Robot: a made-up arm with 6 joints. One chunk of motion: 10 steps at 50 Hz.
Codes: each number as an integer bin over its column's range. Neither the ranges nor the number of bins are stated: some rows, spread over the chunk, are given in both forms.
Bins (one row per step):
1: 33 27 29 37 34 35
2: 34 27 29 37 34 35
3: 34 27 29 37 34 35
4: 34 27 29 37 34 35
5: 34 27 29 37 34 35
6: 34 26 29 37 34 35
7: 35 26 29 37 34 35
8: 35 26 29 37 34 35
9: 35 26 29 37 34 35
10: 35 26 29 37 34 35
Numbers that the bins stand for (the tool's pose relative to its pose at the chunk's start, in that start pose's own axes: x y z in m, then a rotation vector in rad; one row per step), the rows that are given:
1: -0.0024 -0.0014 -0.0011 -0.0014 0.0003 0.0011
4: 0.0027 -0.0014 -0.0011 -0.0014 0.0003 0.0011
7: 0.0078 -0.0062 -0.0011 -0.0014 0.0003 0.0011
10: 0.0078 -0.0062 -0.0011 -0.0014 0.0003 0.0011
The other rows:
2: 0.0027 -0.0014 -0.0011 -0.0014 0.0003 0.0011
3: 0.0027 -0.0014 -0.0011 -0.0014 0.0003 0.0011
5: 0.0027 -0.0014 -0.0011 -0.0014 0.0003 0.0011
6: 0.0027 -0.0062 -0.0011 -0.0014 0.0003 0.0011
8: 0.0078 -0.0062 -0.0011 -0.0014 0.0003 0.0011
9: 0.0078 -0.0062 -0.0011 -0.0014 0.0003 0.0011

